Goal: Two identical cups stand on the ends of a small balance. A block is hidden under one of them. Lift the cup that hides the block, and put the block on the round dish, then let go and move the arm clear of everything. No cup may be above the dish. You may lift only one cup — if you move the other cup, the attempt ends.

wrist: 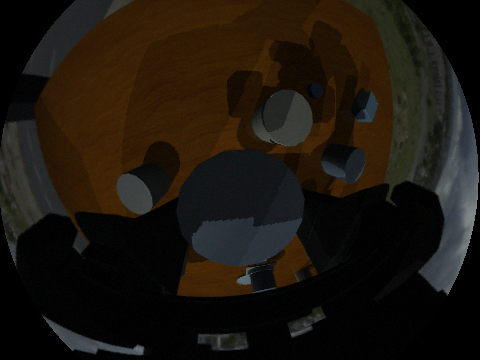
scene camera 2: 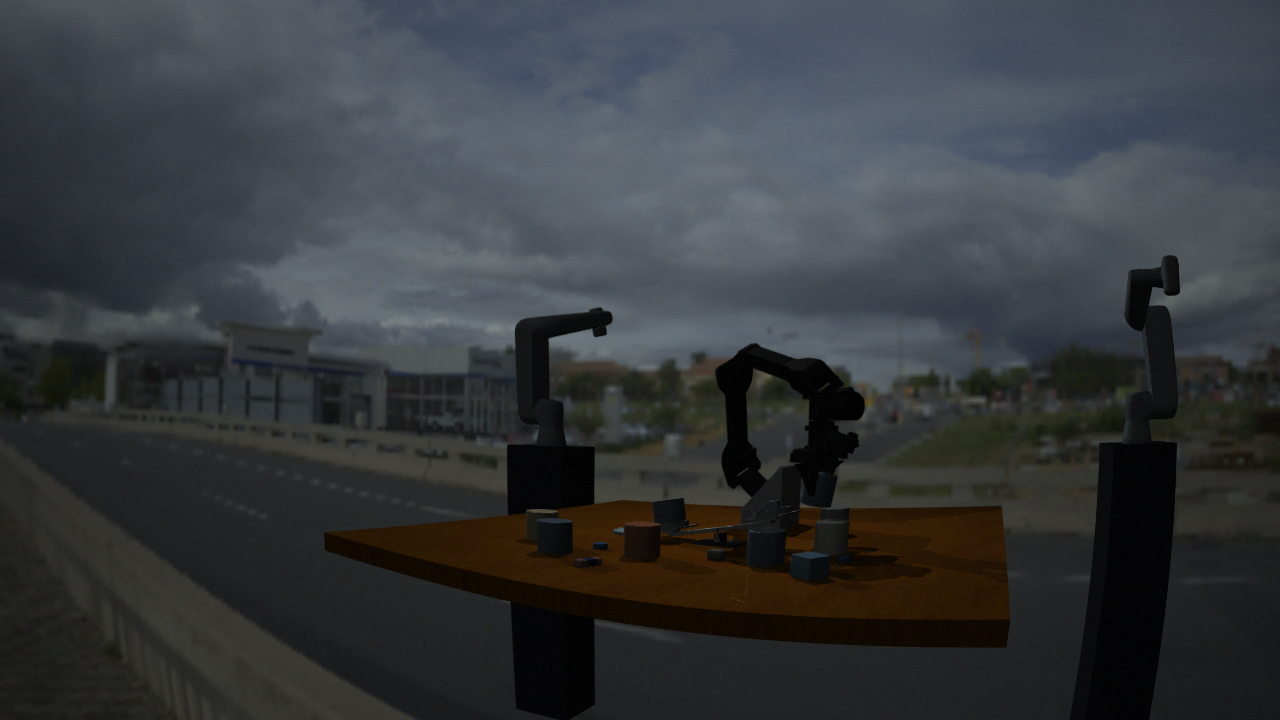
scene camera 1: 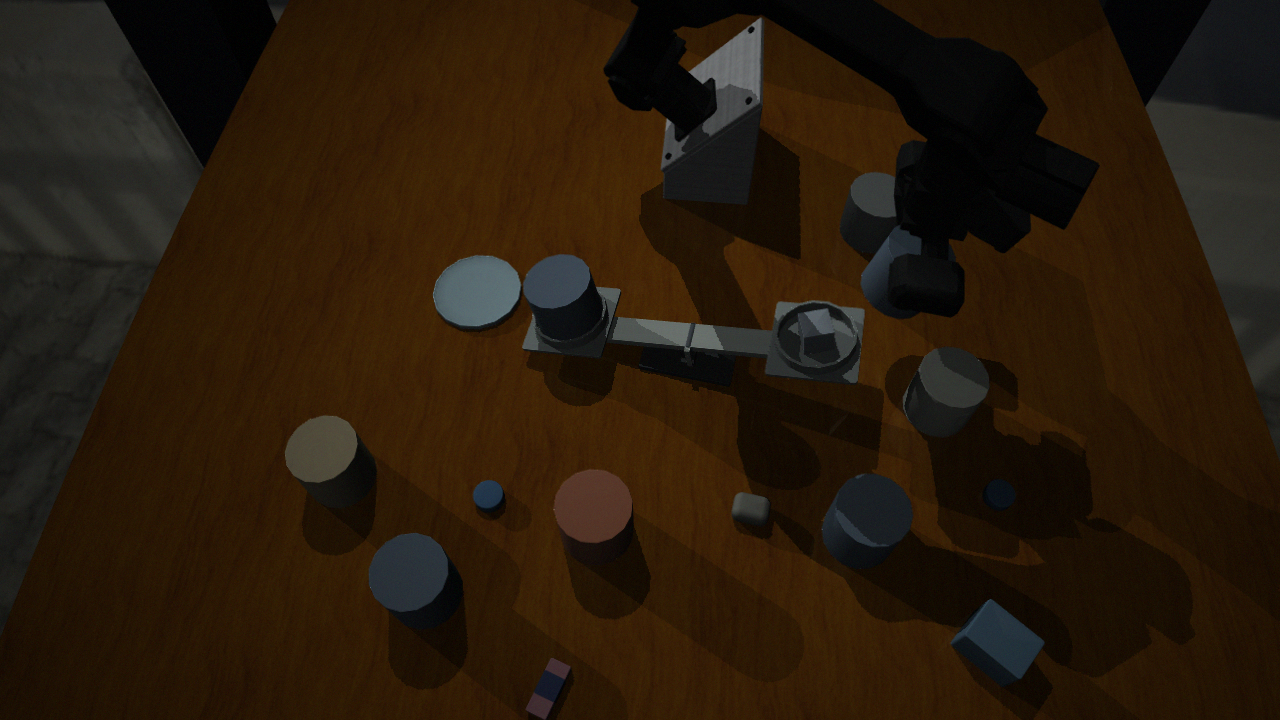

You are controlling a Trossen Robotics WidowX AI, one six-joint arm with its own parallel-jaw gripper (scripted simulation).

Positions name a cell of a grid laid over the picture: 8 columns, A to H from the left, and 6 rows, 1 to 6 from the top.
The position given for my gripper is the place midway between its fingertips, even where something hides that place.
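My gripper (scene camera 1: F3), also visible in the wrist view (wrist: D4) and in scene camera 2 (scene camera 2: F5), holds a dark blue cup (scene camera 1: F3). Another dark blue cup (scene camera 1: D3) is present, with a beige cup (scene camera 1: C4), a grey pebble (scene camera 1: E5) and a grey block (scene camera 1: F3). A blue box (scene camera 1: G6) is visible too, and scene camera 2 shows the box (scene camera 2: F5) as well.
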